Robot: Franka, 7 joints.
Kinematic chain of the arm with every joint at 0, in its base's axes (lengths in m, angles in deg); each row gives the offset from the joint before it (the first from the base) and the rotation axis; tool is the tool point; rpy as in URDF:
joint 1: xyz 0 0 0.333 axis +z
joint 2: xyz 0 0 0 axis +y
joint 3: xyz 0 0 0.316 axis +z
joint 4: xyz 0.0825 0 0 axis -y
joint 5: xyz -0.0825 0 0.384 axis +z
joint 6: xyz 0 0 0 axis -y
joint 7: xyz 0.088 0 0 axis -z
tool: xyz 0 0 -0.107 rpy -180 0 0
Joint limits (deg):
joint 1: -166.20..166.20
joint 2: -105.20..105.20
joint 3: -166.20..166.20
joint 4: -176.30..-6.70
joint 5: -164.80..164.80
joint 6: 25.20..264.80
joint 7: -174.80..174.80
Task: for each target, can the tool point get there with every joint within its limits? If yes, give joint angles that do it. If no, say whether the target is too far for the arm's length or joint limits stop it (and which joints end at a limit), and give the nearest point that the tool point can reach.
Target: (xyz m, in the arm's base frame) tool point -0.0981 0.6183 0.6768
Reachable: yes | joints 134.23 78.17 -112.56 -49.52 -34.68 67.36 -122.15
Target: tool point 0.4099 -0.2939 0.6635
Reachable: yes | joints 16.02 -27.45 -42.23 -117.30 -80.08 138.91 136.61
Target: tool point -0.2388 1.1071 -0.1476
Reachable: no: too far | nearest point -0.1665 0.7720 -0.0021 | short by 0.372 m
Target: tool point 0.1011 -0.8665 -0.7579
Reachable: no: too far | nearest point 0.0658 -0.5641 -0.2781 | short by 0.568 m
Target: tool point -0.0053 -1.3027 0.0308
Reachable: no: too far | nearest point -0.0034 -0.8357 0.1391 | short by 0.479 m
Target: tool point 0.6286 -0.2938 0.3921
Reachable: yes | joints -73.11 75.81 97.89 -80.46 92.81 206.83 -2.02
